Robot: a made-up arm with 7 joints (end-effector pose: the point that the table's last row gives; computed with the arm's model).
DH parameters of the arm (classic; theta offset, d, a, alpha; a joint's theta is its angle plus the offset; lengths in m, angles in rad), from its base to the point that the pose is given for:
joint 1: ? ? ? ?
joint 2: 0 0.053 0 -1.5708
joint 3: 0 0.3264 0.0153 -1.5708
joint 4: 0 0.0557 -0.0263 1.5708
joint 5: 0 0.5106 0 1.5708
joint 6: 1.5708 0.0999 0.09 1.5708
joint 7: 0 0.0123 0 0
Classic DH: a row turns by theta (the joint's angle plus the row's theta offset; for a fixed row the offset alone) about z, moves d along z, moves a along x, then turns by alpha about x.
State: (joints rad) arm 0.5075 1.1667 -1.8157 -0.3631 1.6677 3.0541 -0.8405
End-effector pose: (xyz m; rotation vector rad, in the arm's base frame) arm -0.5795 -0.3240 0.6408 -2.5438 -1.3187 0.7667
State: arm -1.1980 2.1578 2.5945 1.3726 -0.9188 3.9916 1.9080
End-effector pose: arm 0.1263 0.2752 -0.2613 -1.3191 -0.7923 1.5460
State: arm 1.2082 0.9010 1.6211 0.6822 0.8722 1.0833 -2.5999
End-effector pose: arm -0.5034 -0.4174 0.8015 1.9415 -0.0329 -1.8208
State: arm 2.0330 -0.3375 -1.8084 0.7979 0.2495 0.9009 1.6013
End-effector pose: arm 0.3166 0.2905 1.0701 -1.3270 0.7401 -1.0402
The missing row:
joint 1: 0 0.2921 0 1.5708
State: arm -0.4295 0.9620 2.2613 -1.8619 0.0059 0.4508 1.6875
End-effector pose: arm -0.0642 -0.4566 0.6621 0.1467 -0.6866 0.6291
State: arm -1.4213 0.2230 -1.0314 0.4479 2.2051 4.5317 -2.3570
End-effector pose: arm -0.1364 -0.1216 1.0939 1.4092 2.6562 0.2873
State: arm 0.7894 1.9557 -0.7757 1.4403 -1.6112 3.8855 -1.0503
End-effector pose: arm -0.1680 -0.6651 0.3908 -1.4492 -0.4657 0.6167
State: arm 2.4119 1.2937 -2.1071 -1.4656 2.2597 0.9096 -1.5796
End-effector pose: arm 0.0185 -0.5287 0.7499 -1.1469 -0.0683 2.8098
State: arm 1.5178 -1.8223 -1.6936 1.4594 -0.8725 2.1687 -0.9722
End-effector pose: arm 0.5480 0.4886 0.1630 -0.8248 1.8450 -0.0872
